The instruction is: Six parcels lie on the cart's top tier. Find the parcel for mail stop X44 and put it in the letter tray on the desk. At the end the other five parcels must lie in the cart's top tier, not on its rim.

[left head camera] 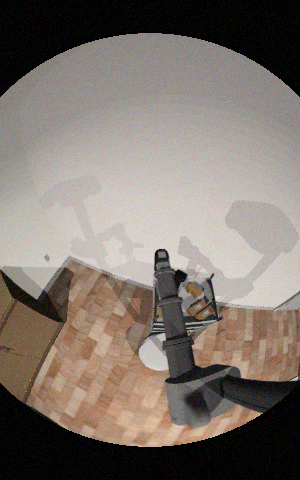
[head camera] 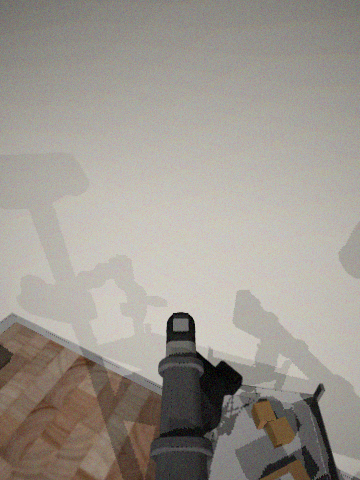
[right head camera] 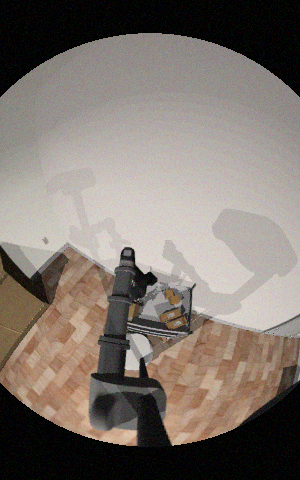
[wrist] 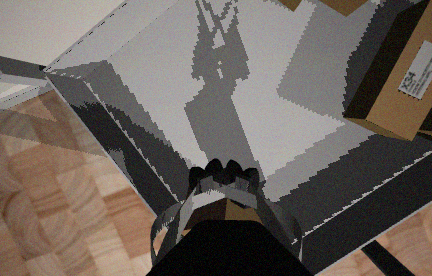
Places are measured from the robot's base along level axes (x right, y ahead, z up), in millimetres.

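Where they show: gripper, fingertip midpoint: (right head camera: 138,302) (wrist: 223,174); robot's base at its link origin: (left head camera: 159,350) (right head camera: 132,350).
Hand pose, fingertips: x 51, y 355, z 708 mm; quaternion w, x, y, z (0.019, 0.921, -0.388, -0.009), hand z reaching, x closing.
Things, the pixels of their top centre, and the offset from my fingertips. "pt": a spot on its surface instead.
- brown parcel at a spot on its surface: (wrist: 242,211) pt dx -11, dy -37, dz +8 mm
- parcel marked X34 at its top centre: (wrist: 422,70) (right head camera: 170,314) (left head camera: 197,306) dx +207, dy -69, dz -20 mm
In the wrist view my gripper (wrist: 223,174) is drawn together over one corner of the cart's top tier (wrist: 370,215) (head camera: 325,435). It is shut on a brown parcel (wrist: 242,211), partly hidden behind the fingers and the black palm; its label does not show. A blocky shadow lies on the tier floor below the fingertip shadows. A parcel marked X34 (wrist: 390,112) lies at the right in the wrist view. Two small parcels (head camera: 263,414) (head camera: 279,431) lie together farther in. The letter tray and a readable X44 label do not show.
The telescoping arm (head camera: 182,400) (left head camera: 172,320) (right head camera: 116,320) hides part of the cart. The pale wall (head camera: 180,200) stands behind the cart. A round white object (left head camera: 153,352) is beside the cart's front. A large brown piece of furniture (left head camera: 22,340) (right head camera: 17,315) stands at the left.
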